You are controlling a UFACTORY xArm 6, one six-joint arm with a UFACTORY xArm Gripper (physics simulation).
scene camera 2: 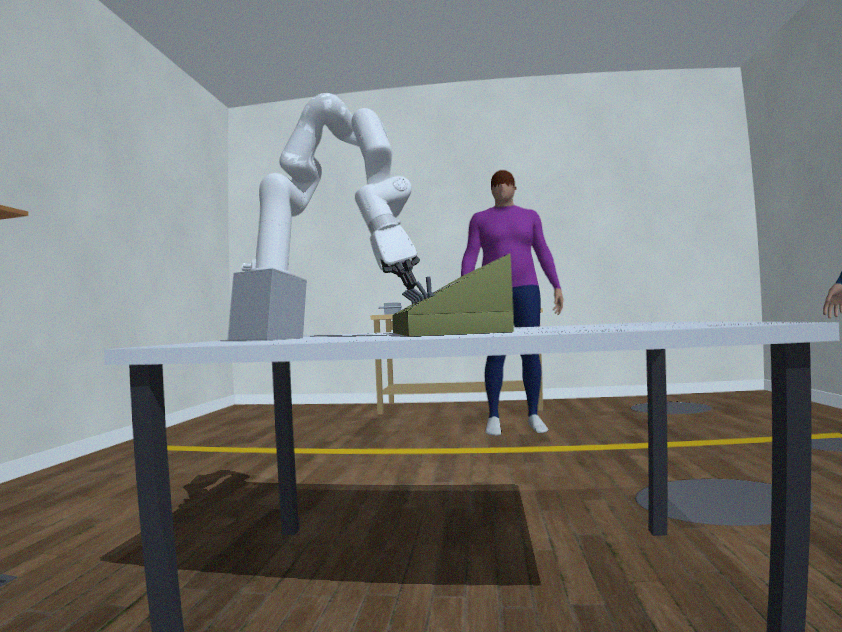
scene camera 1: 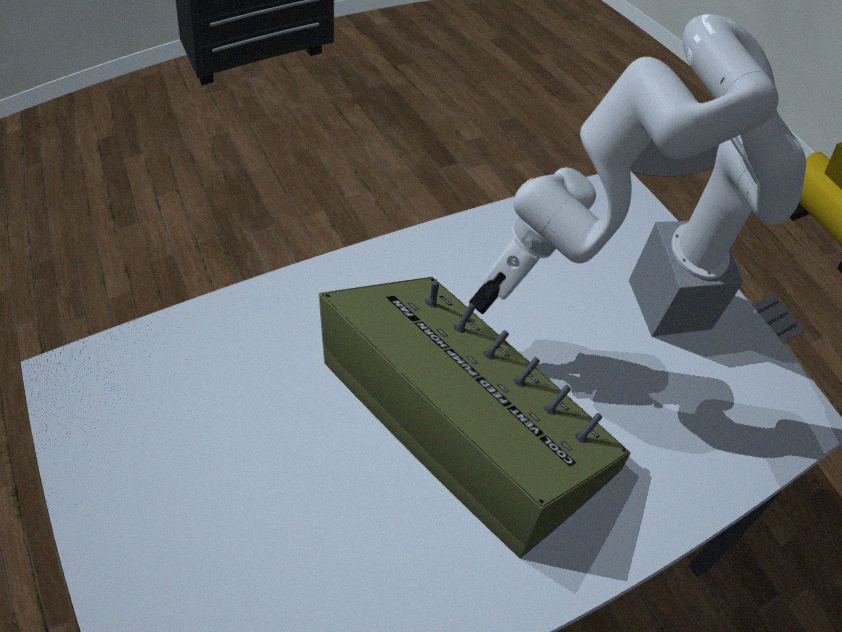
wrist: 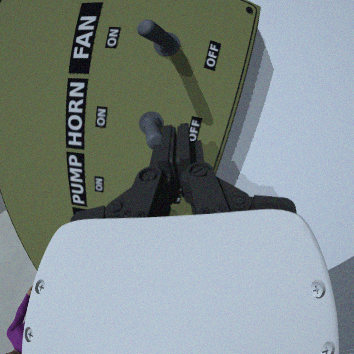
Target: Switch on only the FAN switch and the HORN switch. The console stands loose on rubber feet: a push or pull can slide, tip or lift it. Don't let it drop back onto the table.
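Places are measured from the arm's base along level axes (x ahead, y down, z left), in metres.
Pixels of known places: gripper, fingertip midpoint: (scene camera 2: 412,287) (scene camera 1: 477,306) (wrist: 178,142); arm's base at its link origin: (scene camera 2: 270,276) (scene camera 1: 700,251).
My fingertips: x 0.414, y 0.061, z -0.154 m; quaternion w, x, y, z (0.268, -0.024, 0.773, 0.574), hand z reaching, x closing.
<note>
For each thing: its middle in the pictures, then the offset to it from my fingertips.
- olive console at the middle of its body: (wrist: 104,182) (scene camera 1: 470,401) (scene camera 2: 447,309) dy +0.057, dx +0.096, dz +0.121 m
- FAN lever at the middle of its body: (wrist: 158,35) (scene camera 1: 434,291) (scene camera 2: 428,285) dy +0.003, dx +0.041, dz -0.067 m
- HORN lever at the middle of its body: (wrist: 152,131) (scene camera 1: 466,315) dy +0.006, dx +0.024, dz +0.003 m
- PUMP lever at the middle of its body: (scene camera 1: 498,342) dy +0.010, dx +0.011, dz +0.074 m
- FEED lever at the middle of its body: (scene camera 1: 528,369) dy +0.010, dx +0.002, dz +0.146 m
- VENT lever at the middle of its body: (scene camera 1: 559,397) dy +0.010, dx -0.007, dz +0.217 m
- COOL lever at the middle of its body: (scene camera 1: 591,425) dy +0.010, dx -0.015, dz +0.289 m
The olive console (scene camera 1: 435,401) (scene camera 2: 469,302) (wrist: 30,100) sits on the white table with a row of grey levers. The FAN lever (scene camera 1: 433,293) (wrist: 158,37) tilts toward its ON label in the wrist view and stands more upright than the others in scene camera 1. The HORN lever (scene camera 1: 465,317) (wrist: 152,129) leans toward the OFF side, roughly like the levers beyond it. My gripper (scene camera 1: 478,307) (scene camera 2: 413,284) (wrist: 178,142) is shut and empty. Its fingertips are at the OFF side of the HORN lever, close to or touching it; contact is unclear. The console's feet are hidden.
The PUMP lever (scene camera 1: 496,344) and FEED lever (scene camera 1: 526,371) stand beside HORN, followed by the VENT lever (scene camera 1: 557,400) and COOL lever (scene camera 1: 588,427). The arm's grey base block (scene camera 1: 683,299) (scene camera 2: 268,304) stands on the table. A person (scene camera 2: 504,244) stands behind the table.
</note>
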